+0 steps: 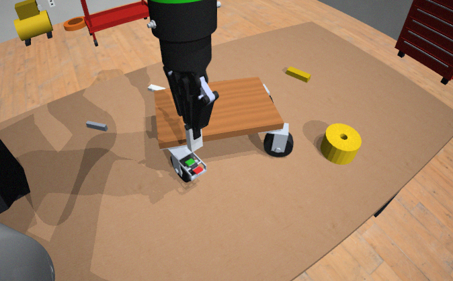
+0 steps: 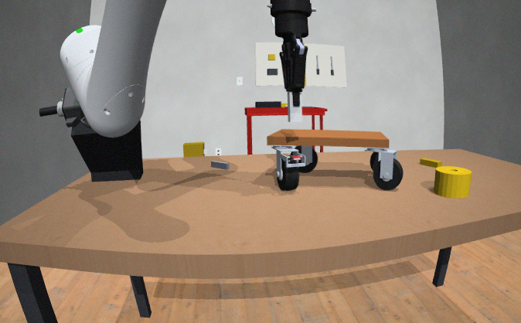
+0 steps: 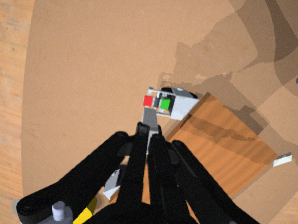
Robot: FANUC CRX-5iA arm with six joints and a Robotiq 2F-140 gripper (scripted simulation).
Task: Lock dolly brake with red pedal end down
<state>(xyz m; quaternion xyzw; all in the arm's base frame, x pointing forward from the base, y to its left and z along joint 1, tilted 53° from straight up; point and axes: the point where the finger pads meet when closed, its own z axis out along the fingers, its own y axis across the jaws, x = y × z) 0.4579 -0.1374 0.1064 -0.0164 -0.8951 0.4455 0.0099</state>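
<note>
The brake pedal lies 1 cm to the left of my hand and 12 cm below it. From my hand the other things lie so: white wedge (13 cm ahead, 42 cm to the left, 19 cm below); then grey block (11 cm behind, 39 cm to the left, 19 cm below); then yellow cylinder (38 cm ahead, 15 cm to the right, 17 cm below).
</note>
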